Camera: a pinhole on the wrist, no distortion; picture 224 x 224 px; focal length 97.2 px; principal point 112.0 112.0 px. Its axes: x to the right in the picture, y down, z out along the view. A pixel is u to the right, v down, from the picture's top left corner.
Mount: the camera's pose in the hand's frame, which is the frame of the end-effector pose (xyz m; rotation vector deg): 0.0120 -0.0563 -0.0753 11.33 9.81 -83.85
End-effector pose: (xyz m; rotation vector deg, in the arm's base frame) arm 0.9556 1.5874 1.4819 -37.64 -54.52 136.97
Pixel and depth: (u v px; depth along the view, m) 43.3 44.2 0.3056
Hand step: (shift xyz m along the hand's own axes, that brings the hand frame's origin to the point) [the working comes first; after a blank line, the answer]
In the camera's frame: -0.2160 -0.2132 0.3056

-0.2233 0.0598 0.2662
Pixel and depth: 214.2 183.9 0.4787
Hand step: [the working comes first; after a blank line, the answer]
In the camera's frame: 0.5033 0.3541 0.4787

0.4123 -0.6221 0.2819
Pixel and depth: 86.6 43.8 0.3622
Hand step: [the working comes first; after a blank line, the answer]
In the camera's frame: -0.0946 -0.2541 0.3622

-0.2522 -0.0749 0.2916
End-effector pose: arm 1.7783 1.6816 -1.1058 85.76 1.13 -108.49
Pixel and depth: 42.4 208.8 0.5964
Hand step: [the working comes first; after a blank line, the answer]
In the camera's frame: -0.4271 0.5939 0.5964

0.5570 0.2728 0.6215
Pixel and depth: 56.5 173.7 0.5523
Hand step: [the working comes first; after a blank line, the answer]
In the camera's frame: -0.3154 0.3506 0.5523

0.3263 0.1518 0.5454
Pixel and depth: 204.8 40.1 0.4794
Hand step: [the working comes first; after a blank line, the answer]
In the camera's frame: 0.4577 -0.3546 0.4794

-0.2974 -0.6463 0.2729
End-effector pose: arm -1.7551 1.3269 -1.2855 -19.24 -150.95 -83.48
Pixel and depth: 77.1 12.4 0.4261
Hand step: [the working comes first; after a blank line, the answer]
In the camera's frame: -0.1530 -0.4366 0.4261

-0.4400 -0.0511 0.3621
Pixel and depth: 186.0 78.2 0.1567
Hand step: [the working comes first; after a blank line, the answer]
In the camera's frame: 0.1193 -0.0545 0.1567

-0.0311 -0.2139 0.0474
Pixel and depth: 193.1 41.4 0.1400
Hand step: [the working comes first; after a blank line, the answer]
In the camera's frame: 0.1168 -0.1017 0.1400

-0.0782 -0.2121 0.0304
